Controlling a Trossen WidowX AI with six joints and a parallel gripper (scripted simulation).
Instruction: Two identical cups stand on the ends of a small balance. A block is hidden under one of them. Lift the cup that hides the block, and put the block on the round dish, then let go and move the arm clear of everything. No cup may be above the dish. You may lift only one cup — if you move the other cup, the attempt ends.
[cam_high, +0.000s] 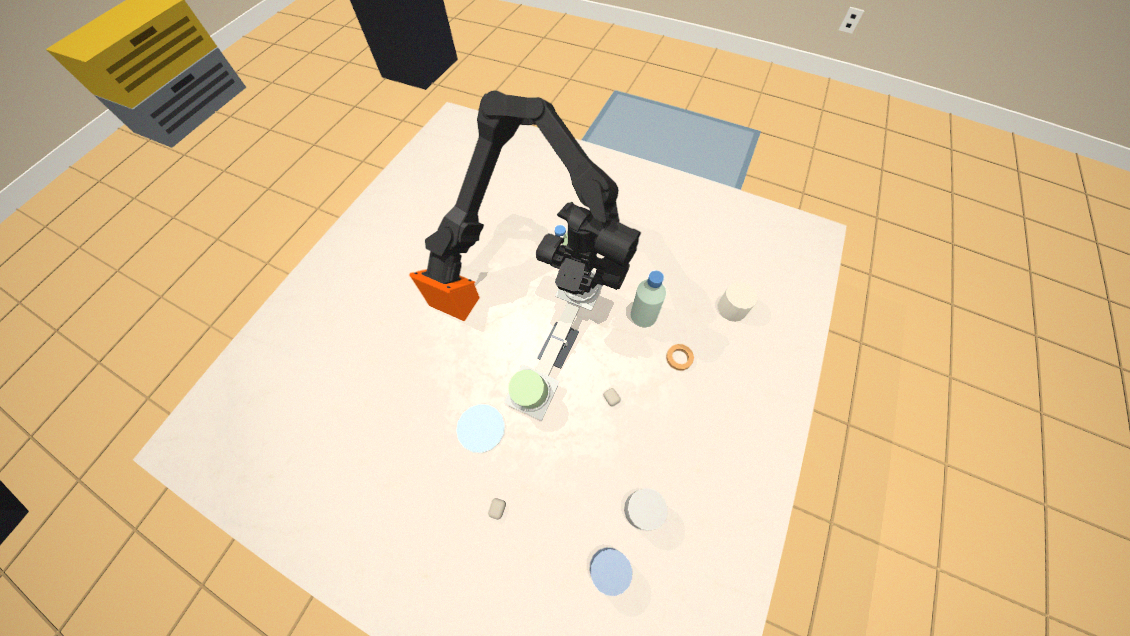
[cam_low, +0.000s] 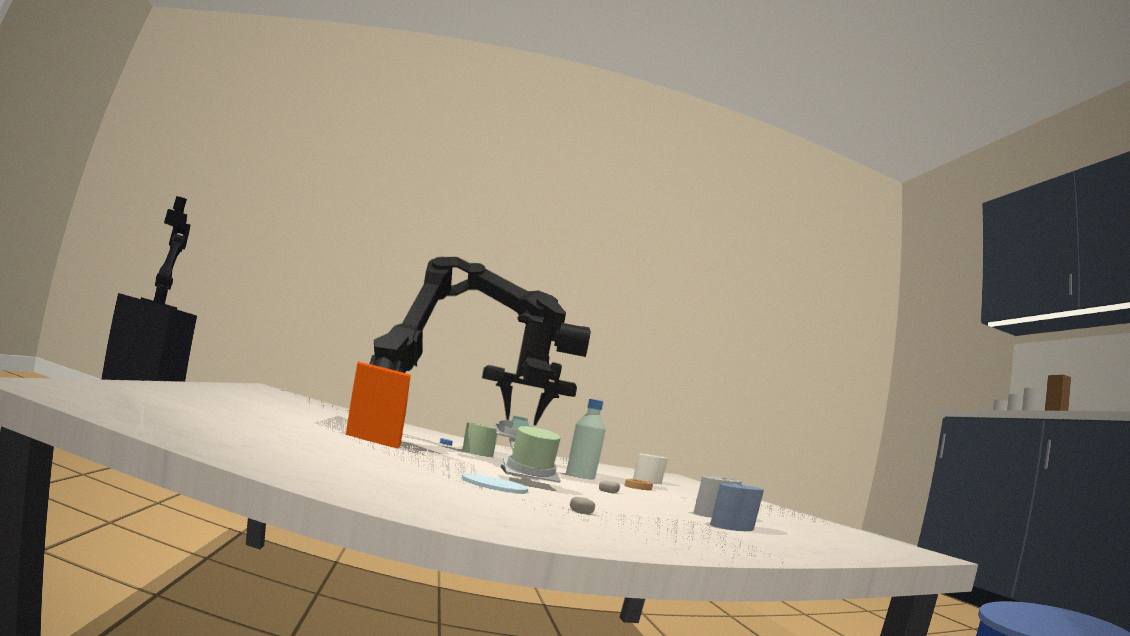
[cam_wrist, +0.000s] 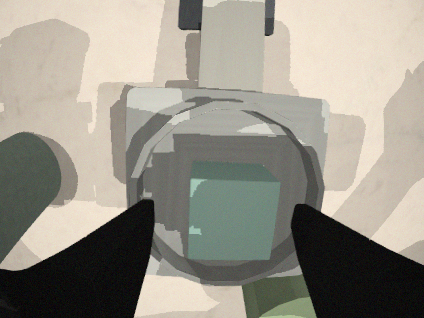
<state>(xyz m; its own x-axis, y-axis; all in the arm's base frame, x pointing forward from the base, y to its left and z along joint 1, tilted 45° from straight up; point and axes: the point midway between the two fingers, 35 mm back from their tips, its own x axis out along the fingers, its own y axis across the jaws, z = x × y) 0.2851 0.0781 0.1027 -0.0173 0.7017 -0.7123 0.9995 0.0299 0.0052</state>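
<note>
Right now my gripper tip is 10 mm above the pale teal block. From my gripper tip the other things lie so: blue disc (170 mm to the left, 140 mm behind, 90 mm below); then cream cylinder (320 mm ahead, 150 mm to the left, 60 mm below); then green bottle (150 mm ahead, 30 mm to the left, 20 mm above).
</note>
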